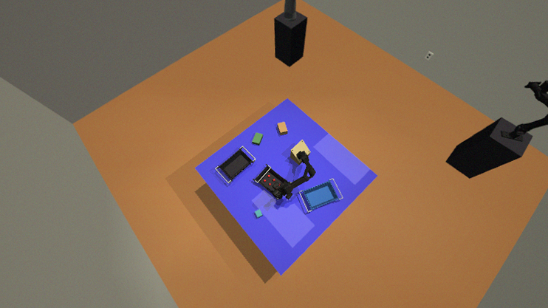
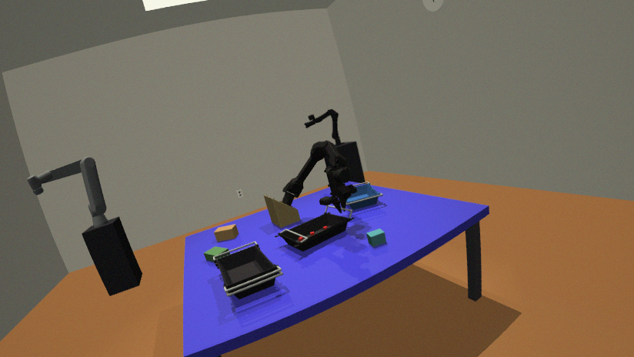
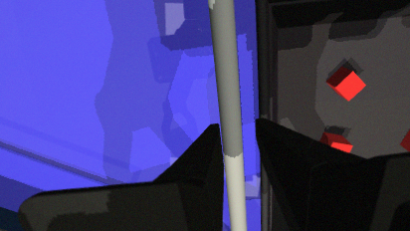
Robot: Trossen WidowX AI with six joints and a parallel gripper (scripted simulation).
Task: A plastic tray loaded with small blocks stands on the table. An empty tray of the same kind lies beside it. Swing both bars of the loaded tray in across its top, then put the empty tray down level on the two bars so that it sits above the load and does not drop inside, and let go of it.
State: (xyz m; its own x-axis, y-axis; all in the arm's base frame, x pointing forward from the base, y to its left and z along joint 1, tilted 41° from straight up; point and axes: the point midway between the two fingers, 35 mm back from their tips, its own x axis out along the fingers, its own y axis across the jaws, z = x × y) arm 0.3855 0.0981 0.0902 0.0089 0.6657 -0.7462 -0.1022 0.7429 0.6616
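My gripper tip is now 26 cm to the right of the blue tray, 24 cm past it and 3 cm above it. Round my gripper tip: teal block (28 cm ahead, 5 cm below, 3 cm to the right); then orange block (52 cm behind, 50 cm to the right, 4 cm below); then green block (60 cm to the right, 25 cm behind, 5 cm below).
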